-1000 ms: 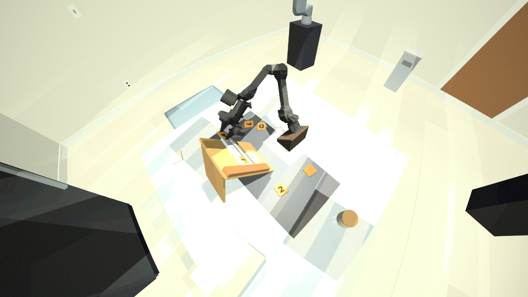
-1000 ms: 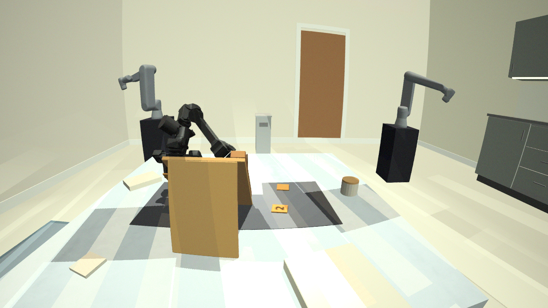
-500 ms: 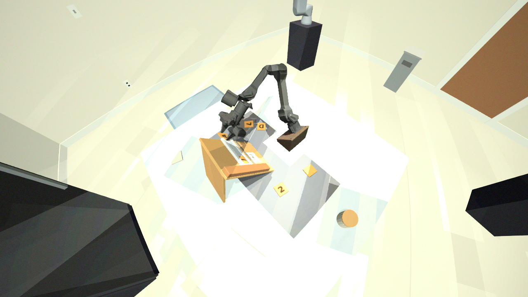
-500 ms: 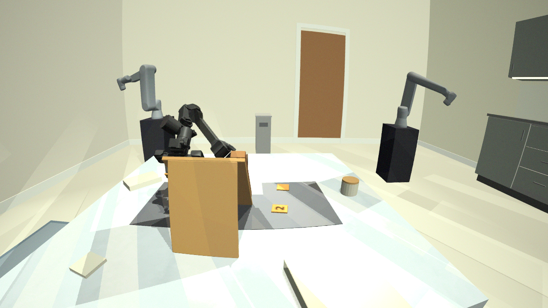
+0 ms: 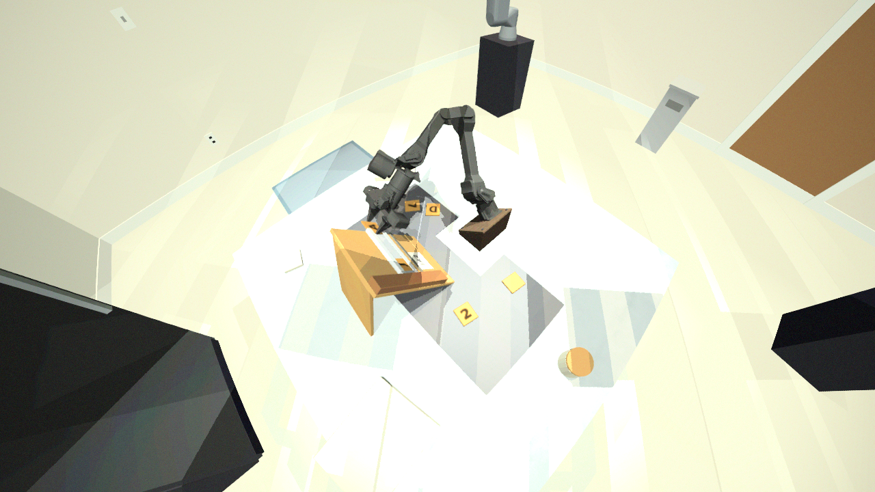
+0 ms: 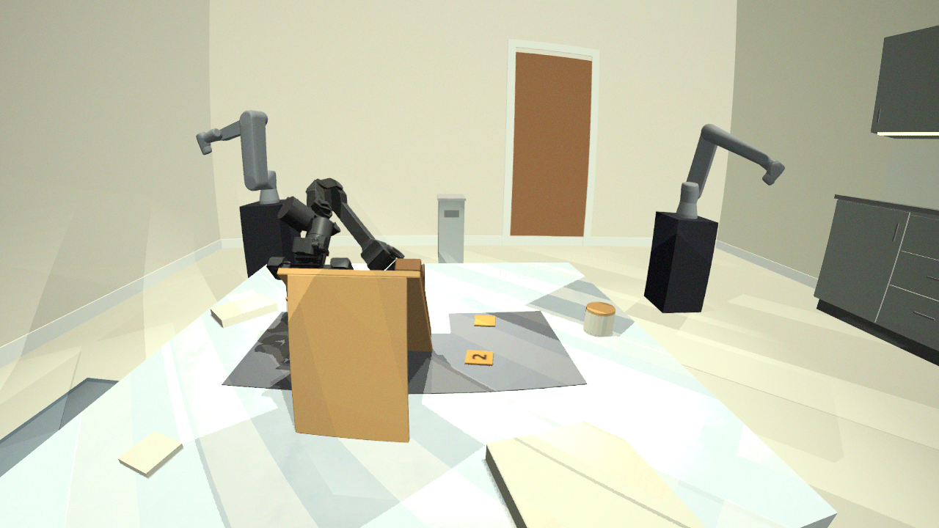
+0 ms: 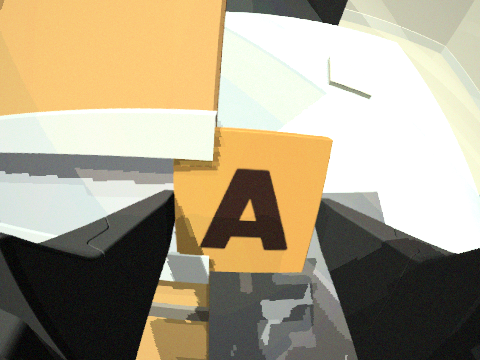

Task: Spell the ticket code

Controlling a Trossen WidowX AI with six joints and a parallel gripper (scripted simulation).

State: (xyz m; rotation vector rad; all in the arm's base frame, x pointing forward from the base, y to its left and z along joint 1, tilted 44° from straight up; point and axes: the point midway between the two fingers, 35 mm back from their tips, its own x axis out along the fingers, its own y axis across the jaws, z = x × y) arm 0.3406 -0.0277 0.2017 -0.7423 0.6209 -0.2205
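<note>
My gripper tip is 7 cm past the white ticket, 15 cm to the right of it and 8 cm above it. Also, from my gripper tip: grey mat 17 cm behind, 18 cm to the left, 16 cm below; then pale pad 30 cm ahead, 19 cm to the right, 15 cm below; then round tan-lidded canister 24 cm behind, 68 cm to the left, 12 cm below.
</note>
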